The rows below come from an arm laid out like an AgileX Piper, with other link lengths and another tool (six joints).
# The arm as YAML. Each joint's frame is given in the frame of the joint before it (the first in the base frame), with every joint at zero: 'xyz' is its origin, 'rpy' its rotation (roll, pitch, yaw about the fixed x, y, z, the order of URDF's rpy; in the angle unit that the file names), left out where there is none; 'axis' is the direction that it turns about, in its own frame. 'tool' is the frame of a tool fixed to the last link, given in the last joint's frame.
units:
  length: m
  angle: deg
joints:
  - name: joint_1
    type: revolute
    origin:
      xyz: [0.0, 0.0, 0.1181]
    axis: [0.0, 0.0, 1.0]
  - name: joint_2
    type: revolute
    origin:
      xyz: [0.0, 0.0, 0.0]
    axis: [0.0, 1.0, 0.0]
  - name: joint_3
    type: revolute
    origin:
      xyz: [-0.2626, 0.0, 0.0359]
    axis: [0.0, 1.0, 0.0]
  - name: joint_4
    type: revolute
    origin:
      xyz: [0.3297, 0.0, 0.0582]
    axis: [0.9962, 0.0, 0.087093]
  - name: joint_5
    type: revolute
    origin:
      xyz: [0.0, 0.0, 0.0]
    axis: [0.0, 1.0, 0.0]
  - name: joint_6
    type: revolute
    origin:
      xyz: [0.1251, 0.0, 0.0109]
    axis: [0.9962, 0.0, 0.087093]
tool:
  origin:
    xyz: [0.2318, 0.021, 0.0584]
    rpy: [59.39, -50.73, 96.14]
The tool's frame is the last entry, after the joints.
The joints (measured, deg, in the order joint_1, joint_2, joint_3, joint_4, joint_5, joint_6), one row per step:
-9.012 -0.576 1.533 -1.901 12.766 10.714
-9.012 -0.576 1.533 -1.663 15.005 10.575
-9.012 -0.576 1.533 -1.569 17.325 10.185
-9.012 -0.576 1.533 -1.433 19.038 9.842
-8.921 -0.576 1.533 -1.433 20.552 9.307
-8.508 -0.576 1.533 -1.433 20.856 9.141
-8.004 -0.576 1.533 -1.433 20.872 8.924
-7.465 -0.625 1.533 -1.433 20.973 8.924
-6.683 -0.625 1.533 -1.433 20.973 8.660
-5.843 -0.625 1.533 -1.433 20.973 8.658
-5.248 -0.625 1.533 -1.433 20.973 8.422
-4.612 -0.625 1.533 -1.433 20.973 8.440
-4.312 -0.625 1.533 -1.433 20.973 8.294
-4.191 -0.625 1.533 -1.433 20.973 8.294
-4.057 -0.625 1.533 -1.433 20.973 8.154
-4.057 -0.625 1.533 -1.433 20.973 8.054
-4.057 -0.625 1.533 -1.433 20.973 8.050
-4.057 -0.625 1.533 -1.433 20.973 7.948
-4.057 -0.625 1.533 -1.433 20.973 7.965
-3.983 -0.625 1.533 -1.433 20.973 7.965
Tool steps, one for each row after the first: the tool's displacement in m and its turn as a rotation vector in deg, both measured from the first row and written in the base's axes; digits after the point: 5 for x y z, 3 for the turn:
-0.00085 -0.00001 -0.01417 0.455 2.195 -0.029
-0.00231 0.00019 -0.02891 0.538 4.533 -0.013
-0.00374 0.00056 -0.03975 0.613 6.257 0.030
-0.00520 0.00162 -0.04937 0.334 7.838 0.205
-0.00517 0.00479 -0.05132 0.193 8.165 0.649
-0.00475 0.00867 -0.05147 -0.050 8.215 1.200
-0.00446 0.01265 -0.05174 -0.080 8.266 1.736
-0.00391 0.01862 -0.05181 -0.392 8.303 2.575
-0.00342 0.02485 -0.05181 -0.455 8.300 3.414
-0.00313 0.02942 -0.05188 -0.726 8.329 4.060
-0.00286 0.03413 -0.05187 -0.755 8.323 4.691
-0.00276 0.03646 -0.05191 -0.918 8.339 5.023
-0.00272 0.03735 -0.05191 -0.927 8.338 5.144
-0.00269 0.03845 -0.05195 -1.072 8.354 5.309
-0.00269 0.03852 -0.05198 -1.169 8.366 5.331
-0.00269 0.03852 -0.05198 -1.173 8.366 5.332
-0.00269 0.03859 -0.05201 -1.272 8.378 5.354
-0.00269 0.03858 -0.05200 -1.256 8.376 5.350
-0.00267 0.03913 -0.05200 -1.261 8.375 5.424

